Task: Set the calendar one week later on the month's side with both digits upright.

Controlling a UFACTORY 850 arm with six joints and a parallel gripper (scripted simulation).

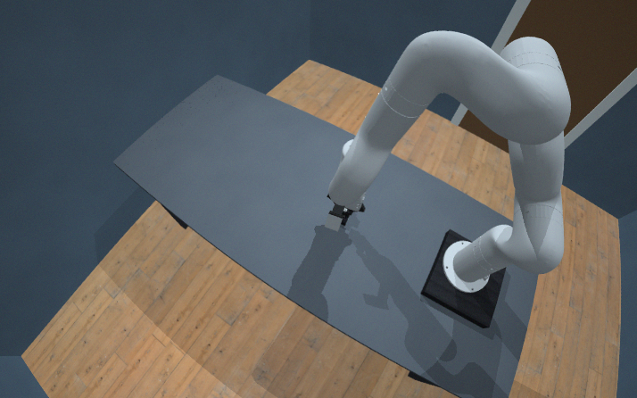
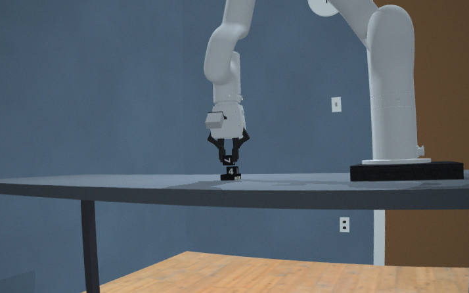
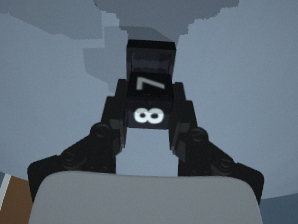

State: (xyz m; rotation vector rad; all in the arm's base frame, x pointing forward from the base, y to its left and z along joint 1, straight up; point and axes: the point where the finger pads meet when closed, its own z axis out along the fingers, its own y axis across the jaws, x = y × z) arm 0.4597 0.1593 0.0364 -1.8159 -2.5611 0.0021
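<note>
Now: the black tray 20 mm to the right of my hand and 60 mm below it. From my hand the other things lie so: calendar cube: 10 mm below.
</note>
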